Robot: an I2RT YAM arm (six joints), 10 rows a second.
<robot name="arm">
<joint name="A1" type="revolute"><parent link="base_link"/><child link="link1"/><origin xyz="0 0 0.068" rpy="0 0 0"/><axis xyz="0 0 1"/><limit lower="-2.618" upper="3.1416"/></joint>
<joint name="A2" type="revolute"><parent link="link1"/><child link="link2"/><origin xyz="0.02 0.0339 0.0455" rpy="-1.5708 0 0"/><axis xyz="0 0 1"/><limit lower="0" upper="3.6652"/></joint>
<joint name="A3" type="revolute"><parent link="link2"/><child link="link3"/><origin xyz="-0.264 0 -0.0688" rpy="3.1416 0 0"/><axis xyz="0 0 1"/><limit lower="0" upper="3.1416"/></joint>
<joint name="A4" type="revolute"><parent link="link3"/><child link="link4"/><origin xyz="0.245 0.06 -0.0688" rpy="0 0 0"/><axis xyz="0 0 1"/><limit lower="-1.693" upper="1.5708"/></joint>
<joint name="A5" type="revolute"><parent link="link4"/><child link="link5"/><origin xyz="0.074 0.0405 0.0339" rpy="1.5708 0 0"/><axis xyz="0 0 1"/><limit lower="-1.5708" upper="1.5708"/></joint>
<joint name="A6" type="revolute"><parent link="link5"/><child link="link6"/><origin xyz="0.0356 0 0.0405" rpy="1.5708 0 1.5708"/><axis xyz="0 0 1"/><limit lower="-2.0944" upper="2.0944"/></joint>
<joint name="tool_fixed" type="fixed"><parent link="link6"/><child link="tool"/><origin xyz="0 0 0" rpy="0 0 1.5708"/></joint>
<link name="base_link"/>
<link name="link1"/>
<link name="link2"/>
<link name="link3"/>
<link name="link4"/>
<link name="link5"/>
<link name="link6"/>
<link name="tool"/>
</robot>
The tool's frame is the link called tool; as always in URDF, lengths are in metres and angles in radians.
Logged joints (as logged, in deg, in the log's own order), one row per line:
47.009 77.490 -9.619 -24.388 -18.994 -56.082
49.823 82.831 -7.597 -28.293 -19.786 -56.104
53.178 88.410 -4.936 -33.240 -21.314 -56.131
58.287 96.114 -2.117 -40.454 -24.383 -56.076
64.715 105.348 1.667 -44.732 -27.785 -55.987
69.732 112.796 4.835 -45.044 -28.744 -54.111
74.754 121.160 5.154 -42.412 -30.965 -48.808
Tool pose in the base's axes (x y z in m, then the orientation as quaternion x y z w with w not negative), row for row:
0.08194 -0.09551 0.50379 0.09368 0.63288 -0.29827 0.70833
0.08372 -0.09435 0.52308 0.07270 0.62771 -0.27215 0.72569
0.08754 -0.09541 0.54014 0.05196 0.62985 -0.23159 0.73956
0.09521 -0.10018 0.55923 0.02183 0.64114 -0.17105 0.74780
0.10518 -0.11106 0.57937 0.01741 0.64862 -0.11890 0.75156
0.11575 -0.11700 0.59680 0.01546 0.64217 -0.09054 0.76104
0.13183 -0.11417 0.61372 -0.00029 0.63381 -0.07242 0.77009
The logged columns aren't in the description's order. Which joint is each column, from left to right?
Columns, left to right: A2, A3, A6, A5, A4, A1.
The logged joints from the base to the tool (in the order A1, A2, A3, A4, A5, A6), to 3 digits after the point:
-56.082 47.009 77.490 -18.994 -24.388 -9.619
-56.104 49.823 82.831 -19.786 -28.293 -7.597
-56.131 53.178 88.410 -21.314 -33.240 -4.936
-56.076 58.287 96.114 -24.383 -40.454 -2.117
-55.987 64.715 105.348 -27.785 -44.732 1.667
-54.111 69.732 112.796 -28.744 -45.044 4.835
-48.808 74.754 121.160 -30.965 -42.412 5.154

